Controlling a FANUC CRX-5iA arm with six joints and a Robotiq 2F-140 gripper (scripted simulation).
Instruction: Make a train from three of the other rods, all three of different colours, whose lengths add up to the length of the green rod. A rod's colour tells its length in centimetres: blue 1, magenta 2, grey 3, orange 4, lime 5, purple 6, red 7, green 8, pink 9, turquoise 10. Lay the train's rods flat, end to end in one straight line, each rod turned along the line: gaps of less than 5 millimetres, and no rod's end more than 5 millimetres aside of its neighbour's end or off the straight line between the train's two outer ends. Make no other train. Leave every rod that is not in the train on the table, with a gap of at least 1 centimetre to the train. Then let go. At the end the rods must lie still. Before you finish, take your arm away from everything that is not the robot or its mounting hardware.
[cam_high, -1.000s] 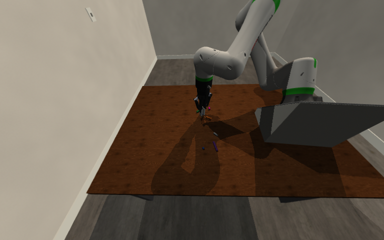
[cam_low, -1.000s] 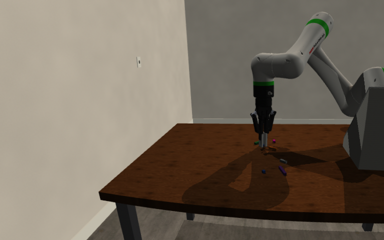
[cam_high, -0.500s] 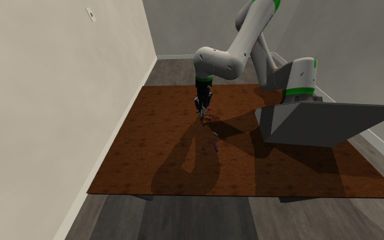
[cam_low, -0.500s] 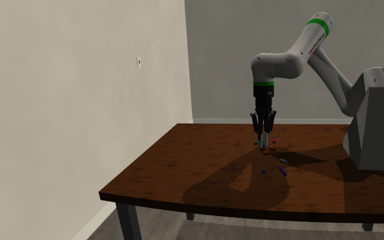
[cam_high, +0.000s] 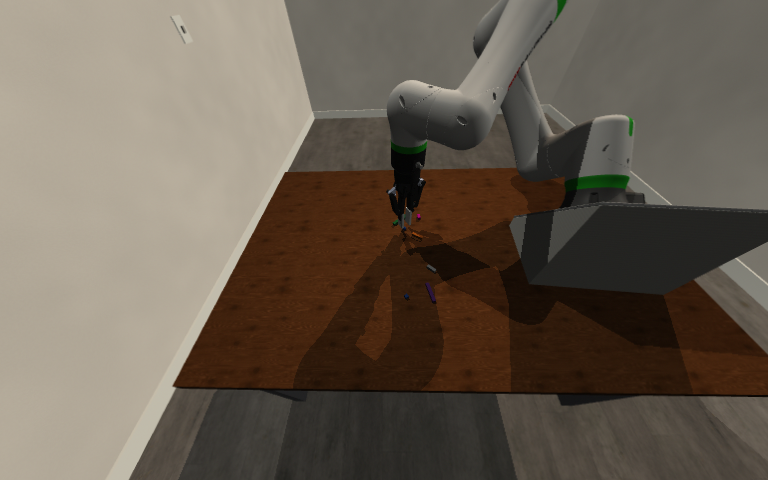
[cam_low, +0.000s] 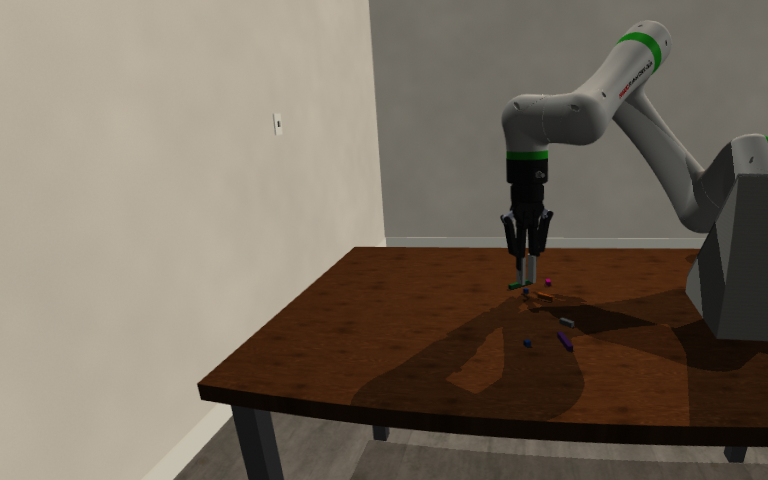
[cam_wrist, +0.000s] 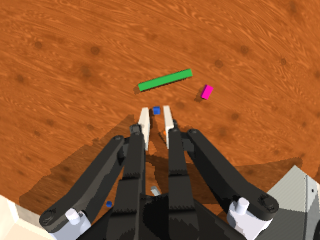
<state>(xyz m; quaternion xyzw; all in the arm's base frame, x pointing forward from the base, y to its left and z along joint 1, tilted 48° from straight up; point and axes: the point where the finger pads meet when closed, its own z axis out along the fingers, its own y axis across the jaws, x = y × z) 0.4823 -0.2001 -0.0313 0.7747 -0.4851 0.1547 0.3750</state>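
Now: the grey rod 7 cm behind my hand, 17 cm to the left of it and 5 cm below it. The rest, counted from my hand: green rod (1 cm ahead, 5 cm to the right, 5 cm below); then orange rod (4 cm behind, 4 cm to the left, 5 cm below); then magenta rod (6 cm behind, 6 cm to the right, 5 cm below).
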